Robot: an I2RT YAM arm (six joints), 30 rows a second.
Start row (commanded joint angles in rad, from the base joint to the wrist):
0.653 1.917 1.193 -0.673 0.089 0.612
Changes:
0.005 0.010 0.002 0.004 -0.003 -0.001
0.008 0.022 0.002 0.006 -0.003 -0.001
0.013 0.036 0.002 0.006 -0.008 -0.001
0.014 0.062 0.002 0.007 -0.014 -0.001
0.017 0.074 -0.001 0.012 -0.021 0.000
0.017 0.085 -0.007 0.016 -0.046 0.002
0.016 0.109 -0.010 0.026 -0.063 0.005
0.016 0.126 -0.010 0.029 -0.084 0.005
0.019 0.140 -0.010 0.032 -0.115 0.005
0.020 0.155 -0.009 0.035 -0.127 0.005
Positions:
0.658 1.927 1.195 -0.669 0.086 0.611
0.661 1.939 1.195 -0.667 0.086 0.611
0.666 1.953 1.195 -0.667 0.081 0.611
0.667 1.979 1.195 -0.666 0.075 0.611
0.670 1.991 1.192 -0.661 0.068 0.612
0.670 2.002 1.186 -0.657 0.043 0.614
0.669 2.026 1.183 -0.647 0.026 0.617
0.669 2.043 1.183 -0.644 0.005 0.617
0.672 2.057 1.183 -0.641 -0.026 0.617
0.673 2.072 1.184 -0.638 -0.038 0.617

